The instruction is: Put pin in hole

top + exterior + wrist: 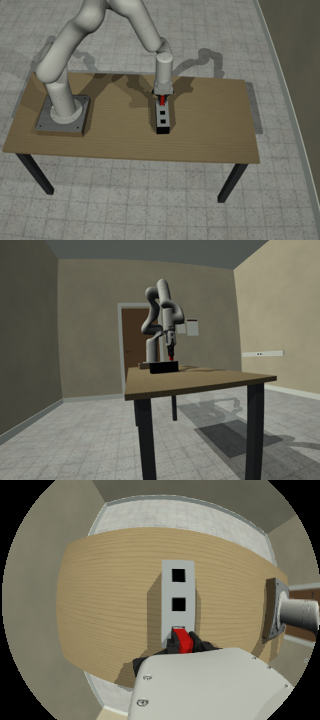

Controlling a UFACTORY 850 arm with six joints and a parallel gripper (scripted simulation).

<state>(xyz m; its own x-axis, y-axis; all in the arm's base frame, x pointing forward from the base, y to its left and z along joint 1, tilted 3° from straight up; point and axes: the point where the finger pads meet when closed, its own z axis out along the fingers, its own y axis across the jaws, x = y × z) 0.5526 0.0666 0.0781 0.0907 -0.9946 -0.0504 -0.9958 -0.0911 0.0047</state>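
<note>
The pin is 2 cm below my hand. Also, from my hand: black block 9 cm below, 6 cm to the right, 1 cm ahead.
</note>
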